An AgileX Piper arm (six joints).
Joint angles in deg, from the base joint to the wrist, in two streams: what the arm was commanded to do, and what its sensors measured. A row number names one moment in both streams.
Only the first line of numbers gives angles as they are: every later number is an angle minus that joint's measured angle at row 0.
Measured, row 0: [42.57, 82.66, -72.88, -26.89, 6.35, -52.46]
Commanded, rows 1 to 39: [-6.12, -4.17, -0.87, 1.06, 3.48, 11.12]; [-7.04, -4.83, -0.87, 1.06, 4.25, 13.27]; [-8.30, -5.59, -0.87, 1.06, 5.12, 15.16]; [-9.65, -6.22, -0.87, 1.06, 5.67, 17.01]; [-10.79, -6.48, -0.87, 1.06, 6.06, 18.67]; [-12.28, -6.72, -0.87, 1.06, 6.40, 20.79]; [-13.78, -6.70, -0.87, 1.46, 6.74, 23.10]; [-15.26, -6.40, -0.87, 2.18, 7.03, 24.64]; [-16.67, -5.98, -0.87, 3.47, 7.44, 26.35]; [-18.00, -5.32, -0.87, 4.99, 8.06, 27.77]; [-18.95, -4.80, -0.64, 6.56, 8.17, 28.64]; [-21.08, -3.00, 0.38, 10.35, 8.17, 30.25]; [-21.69, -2.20, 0.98, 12.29, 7.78, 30.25]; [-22.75, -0.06, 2.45, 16.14, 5.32, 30.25]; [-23.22, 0.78, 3.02, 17.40, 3.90, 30.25]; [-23.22, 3.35, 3.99, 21.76, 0.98, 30.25]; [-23.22, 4.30, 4.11, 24.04, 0.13, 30.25]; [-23.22, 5.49, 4.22, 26.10, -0.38, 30.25]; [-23.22, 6.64, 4.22, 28.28, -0.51, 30.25]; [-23.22, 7.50, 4.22, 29.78, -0.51, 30.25]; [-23.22, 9.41, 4.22, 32.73, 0.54, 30.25]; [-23.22, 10.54, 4.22, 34.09, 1.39, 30.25]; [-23.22, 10.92, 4.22, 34.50, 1.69, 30.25]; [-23.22, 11.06, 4.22, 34.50, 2.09, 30.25]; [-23.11, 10.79, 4.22, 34.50, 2.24, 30.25]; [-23.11, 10.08, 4.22, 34.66, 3.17, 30.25]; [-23.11, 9.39, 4.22, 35.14, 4.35, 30.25]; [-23.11, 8.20, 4.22, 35.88, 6.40, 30.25]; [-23.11, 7.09, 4.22, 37.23, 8.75, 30.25]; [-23.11, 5.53, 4.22, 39.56, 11.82, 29.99]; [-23.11, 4.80, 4.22, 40.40, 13.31, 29.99]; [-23.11, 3.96, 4.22, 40.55, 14.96, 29.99]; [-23.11, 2.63, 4.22, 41.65, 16.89, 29.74]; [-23.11, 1.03, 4.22, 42.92, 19.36, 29.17]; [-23.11, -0.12, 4.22, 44.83, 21.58, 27.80]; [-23.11, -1.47, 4.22, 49.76, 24.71, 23.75]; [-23.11, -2.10, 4.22, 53.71, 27.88, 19.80]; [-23.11, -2.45, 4.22, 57.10, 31.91, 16.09]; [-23.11, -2.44, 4.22, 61.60, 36.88, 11.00]
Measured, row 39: [-22.89, -0.66, 4.38, 48.97, 23.90, 24.52]
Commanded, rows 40 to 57: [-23.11, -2.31, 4.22, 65.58, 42.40, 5.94]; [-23.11, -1.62, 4.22, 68.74, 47.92, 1.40]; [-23.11, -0.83, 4.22, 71.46, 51.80, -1.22]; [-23.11, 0.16, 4.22, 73.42, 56.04, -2.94]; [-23.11, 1.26, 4.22, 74.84, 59.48, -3.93]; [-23.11, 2.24, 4.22, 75.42, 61.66, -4.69]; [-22.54, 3.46, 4.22, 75.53, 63.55, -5.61]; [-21.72, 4.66, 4.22, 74.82, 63.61, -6.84]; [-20.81, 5.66, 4.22, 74.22, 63.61, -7.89]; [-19.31, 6.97, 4.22, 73.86, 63.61, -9.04]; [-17.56, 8.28, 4.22, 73.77, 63.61, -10.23]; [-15.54, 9.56, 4.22, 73.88, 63.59, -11.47]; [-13.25, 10.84, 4.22, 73.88, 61.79, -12.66]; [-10.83, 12.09, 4.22, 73.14, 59.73, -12.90]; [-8.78, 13.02, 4.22, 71.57, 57.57, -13.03]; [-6.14, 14.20, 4.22, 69.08, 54.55, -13.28]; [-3.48, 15.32, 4.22, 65.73, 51.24, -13.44]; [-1.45, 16.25, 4.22, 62.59, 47.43, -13.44]
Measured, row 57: [-9.02, 12.63, 4.28, 71.47, 57.98, -11.85]
